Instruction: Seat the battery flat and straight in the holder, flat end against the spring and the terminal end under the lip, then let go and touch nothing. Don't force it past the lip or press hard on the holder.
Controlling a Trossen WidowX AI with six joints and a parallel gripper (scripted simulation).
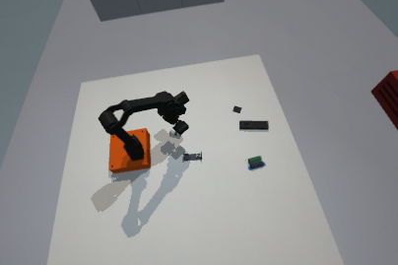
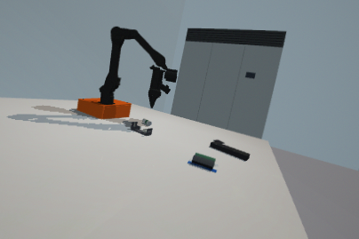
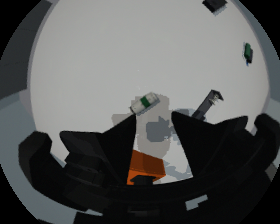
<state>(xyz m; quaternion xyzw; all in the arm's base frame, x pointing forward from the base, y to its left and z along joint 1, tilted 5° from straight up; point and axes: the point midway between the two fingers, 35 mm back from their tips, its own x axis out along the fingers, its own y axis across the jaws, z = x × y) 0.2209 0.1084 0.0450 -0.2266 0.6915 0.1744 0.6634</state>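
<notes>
The battery is 9 cm below my gripper tip, 2 cm behind it and 1 cm to the left of it. Round my gripper tip: black bar 44 cm ahead, 8 cm below, 4 cm to the right.
</notes>
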